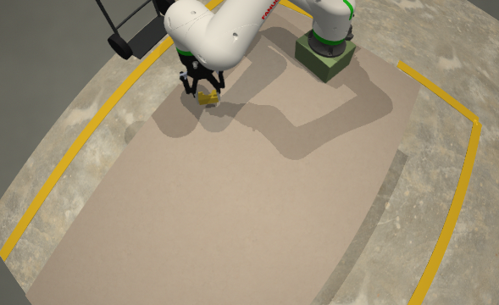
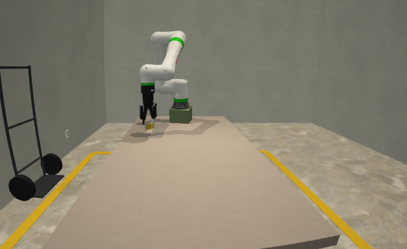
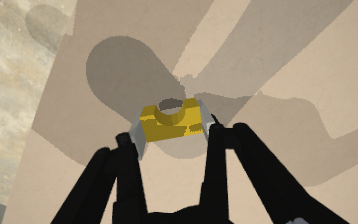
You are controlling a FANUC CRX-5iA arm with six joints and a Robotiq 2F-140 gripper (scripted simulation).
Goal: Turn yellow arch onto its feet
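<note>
My hand is 20 mm above the yellow arch.
</note>
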